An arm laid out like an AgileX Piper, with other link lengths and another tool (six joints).
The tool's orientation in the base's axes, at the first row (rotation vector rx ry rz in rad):
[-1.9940 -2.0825 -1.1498]
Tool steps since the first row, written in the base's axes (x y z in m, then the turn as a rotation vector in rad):
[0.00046 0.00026 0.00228 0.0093 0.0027 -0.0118]
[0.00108 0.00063 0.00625 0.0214 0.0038 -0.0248]
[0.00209 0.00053 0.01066 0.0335 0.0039 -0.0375]
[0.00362 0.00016 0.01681 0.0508 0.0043 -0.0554]
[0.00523 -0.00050 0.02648 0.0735 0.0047 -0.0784]
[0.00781 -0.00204 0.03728 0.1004 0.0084 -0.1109]
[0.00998 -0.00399 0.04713 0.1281 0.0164 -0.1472]
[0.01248 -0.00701 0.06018 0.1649 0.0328 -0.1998]
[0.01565 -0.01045 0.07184 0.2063 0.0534 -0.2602]
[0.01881 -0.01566 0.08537 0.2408 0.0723 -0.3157]
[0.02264 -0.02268 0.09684 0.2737 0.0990 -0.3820]
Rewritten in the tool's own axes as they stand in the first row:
[0.00128 0.00145 -0.00131 -0.0052 0.0023 0.0142]
[0.00348 0.00384 -0.00372 -0.0129 0.0066 0.0296]
[0.00543 0.00682 -0.00651 -0.0213 0.0112 0.0443]
[0.00793 0.01110 -0.01047 -0.0330 0.0179 0.0653]
[0.01193 0.01715 -0.01710 -0.0481 0.0268 0.0924]
[0.01559 0.02466 -0.02457 -0.0659 0.0346 0.1300]
[0.01849 0.03141 -0.03175 -0.0822 0.0409 0.1730]
[0.02203 0.04007 -0.04166 -0.1010 0.0467 0.2362]
[0.02440 0.04870 -0.05047 -0.1210 0.0523 0.3094]
[0.02621 0.05838 -0.06157 -0.1388 0.0544 0.3750]
[0.02534 0.06786 -0.07182 -0.1551 0.0492 0.4518]

